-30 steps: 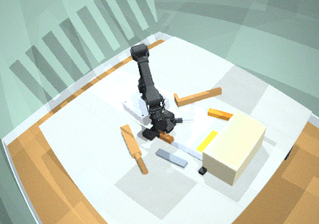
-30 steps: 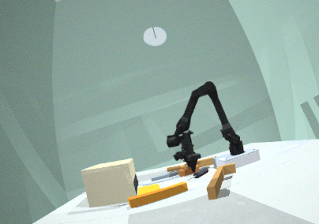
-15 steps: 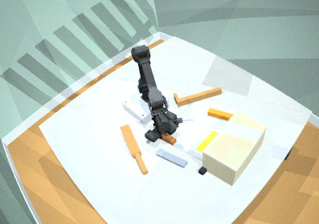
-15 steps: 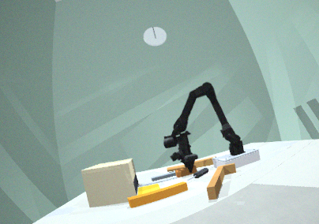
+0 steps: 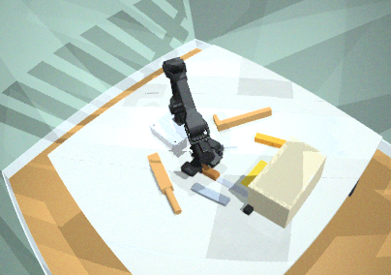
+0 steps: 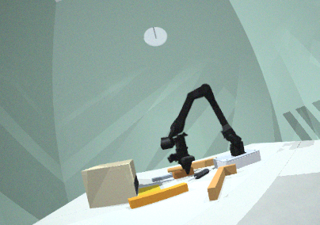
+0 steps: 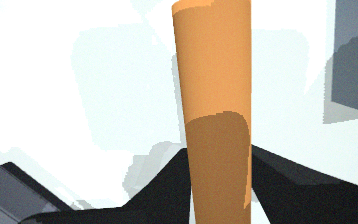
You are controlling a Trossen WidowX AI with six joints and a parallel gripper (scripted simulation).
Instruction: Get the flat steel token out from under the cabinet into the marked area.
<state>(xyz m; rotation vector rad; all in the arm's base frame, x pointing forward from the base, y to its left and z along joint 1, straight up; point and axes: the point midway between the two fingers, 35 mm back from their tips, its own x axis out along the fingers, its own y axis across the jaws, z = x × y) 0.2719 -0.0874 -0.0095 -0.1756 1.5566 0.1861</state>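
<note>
My gripper tip is now 120 mm short of the grey flat bar and 60 mm to the left of it. Also, from my gripper tip: orange paddle (30 mm behind, 170 mm to the right, 10 mm above); orange bar (120 mm ahead, 330 mm to the left, 10 mm above).
</note>
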